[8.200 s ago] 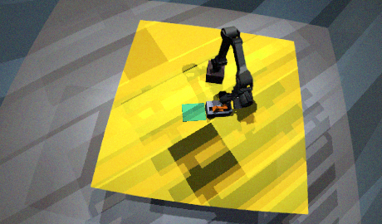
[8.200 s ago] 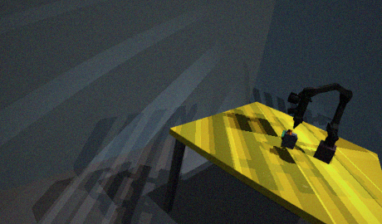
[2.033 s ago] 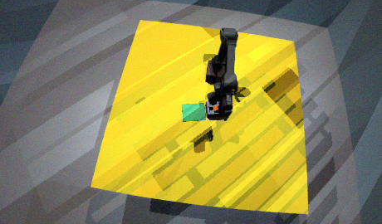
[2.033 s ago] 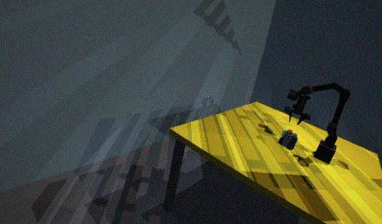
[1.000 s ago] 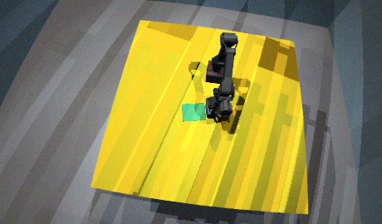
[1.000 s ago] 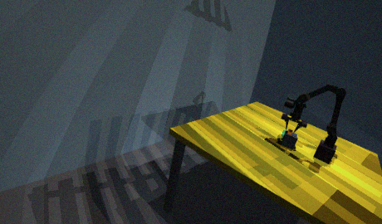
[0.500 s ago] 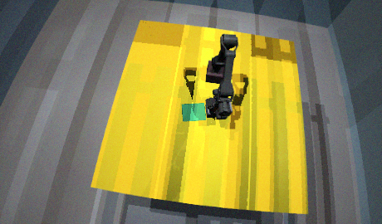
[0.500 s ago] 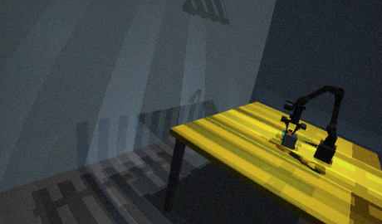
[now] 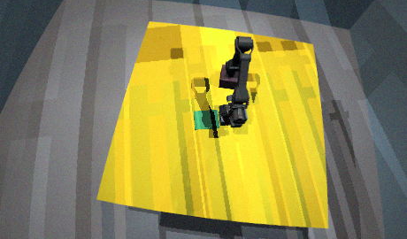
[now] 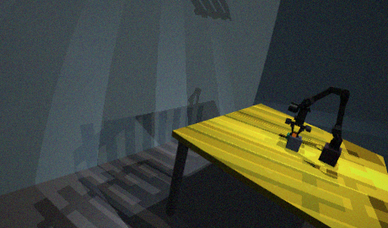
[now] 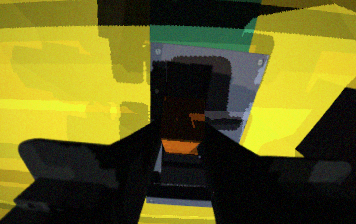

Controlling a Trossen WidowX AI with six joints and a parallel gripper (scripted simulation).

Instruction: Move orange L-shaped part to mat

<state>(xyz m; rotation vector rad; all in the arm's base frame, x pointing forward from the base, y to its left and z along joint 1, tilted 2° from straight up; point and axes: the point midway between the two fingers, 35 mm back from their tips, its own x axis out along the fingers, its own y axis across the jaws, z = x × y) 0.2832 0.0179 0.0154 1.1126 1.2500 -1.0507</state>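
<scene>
Right now the green mat is 14 cm to the right of my gripper tip, 8 cm below it and 1 cm ahead of it. From my gripper tip the other things lie so: orange L-shaped part: 3 cm to the left, 3 cm below, 2 cm behind.
</scene>
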